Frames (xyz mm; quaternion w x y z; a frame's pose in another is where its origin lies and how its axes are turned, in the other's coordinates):
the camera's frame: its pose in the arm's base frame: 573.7 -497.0 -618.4 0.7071 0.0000 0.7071 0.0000
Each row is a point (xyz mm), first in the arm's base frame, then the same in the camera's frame.
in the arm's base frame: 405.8 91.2 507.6
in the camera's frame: -1126.0 588.2 -167.9
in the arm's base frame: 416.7 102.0 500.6
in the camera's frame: -1119.0 599.0 -157.0
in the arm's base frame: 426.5 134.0 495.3
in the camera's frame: -1113.7 631.0 -147.2
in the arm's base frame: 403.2 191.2 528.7
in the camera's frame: -1147.1 688.2 -170.5
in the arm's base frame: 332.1 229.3 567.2
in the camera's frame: -1185.6 726.3 -241.6
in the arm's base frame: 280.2 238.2 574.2
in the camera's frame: -1192.6 735.2 -293.5
